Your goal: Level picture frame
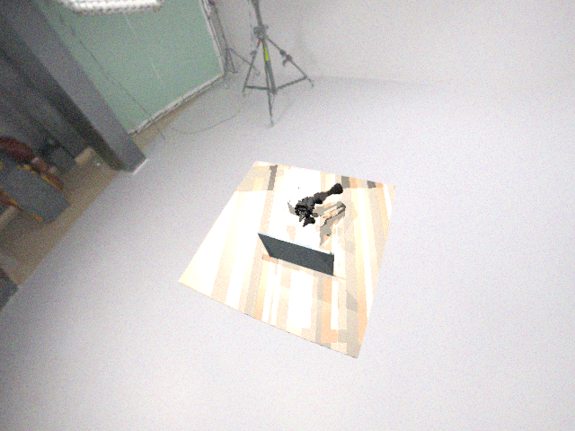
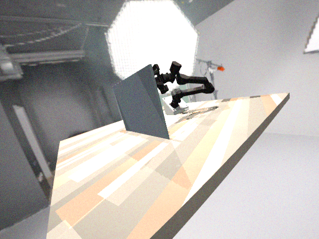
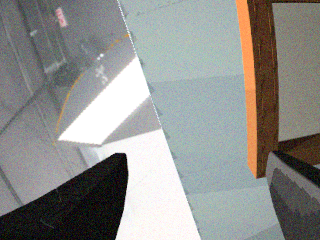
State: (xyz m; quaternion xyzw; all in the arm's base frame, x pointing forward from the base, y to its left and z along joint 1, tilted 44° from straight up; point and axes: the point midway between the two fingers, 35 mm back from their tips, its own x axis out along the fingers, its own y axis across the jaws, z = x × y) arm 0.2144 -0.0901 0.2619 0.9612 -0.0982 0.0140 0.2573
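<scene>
Now: the picture frame 130 mm ahead of my gripper tip, 10 mm to the left of it and 110 mm below it. From my gripper tip the other things lie so: wall panel: 140 mm ahead, 120 mm below.
</scene>
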